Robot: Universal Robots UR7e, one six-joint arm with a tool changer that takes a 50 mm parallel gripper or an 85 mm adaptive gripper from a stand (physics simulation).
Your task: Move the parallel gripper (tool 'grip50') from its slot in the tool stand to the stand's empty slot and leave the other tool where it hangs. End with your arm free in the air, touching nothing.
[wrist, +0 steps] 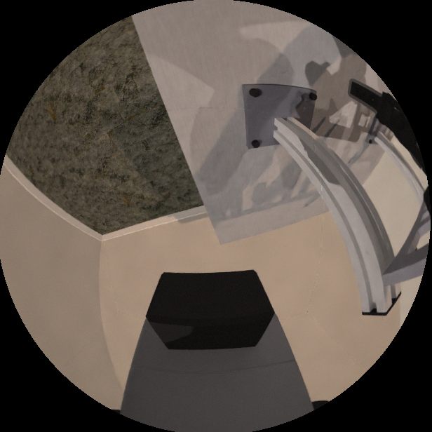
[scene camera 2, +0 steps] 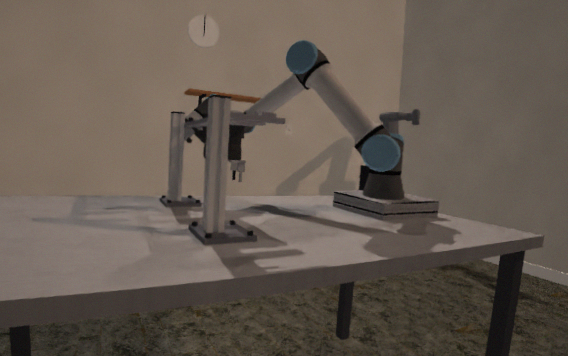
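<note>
The parallel gripper hangs fingers down at the tool stand, just beside the near post in the scene view. Its two small fingers are too small to judge as open or shut. A black tool, apparently the adaptive gripper, shows beyond the nearest post at the right of the wrist view; in the scene view it is mostly hidden behind the near post. The arm reaches in behind the stand. Its black end block shows no fingers. The empty slot is not clearly visible.
The stand's other post stands farther back, and both posts have bolted base plates. Grey bars stick out near the top of the stand. The robot base stands at the right. An orange shelf is on the wall behind.
</note>
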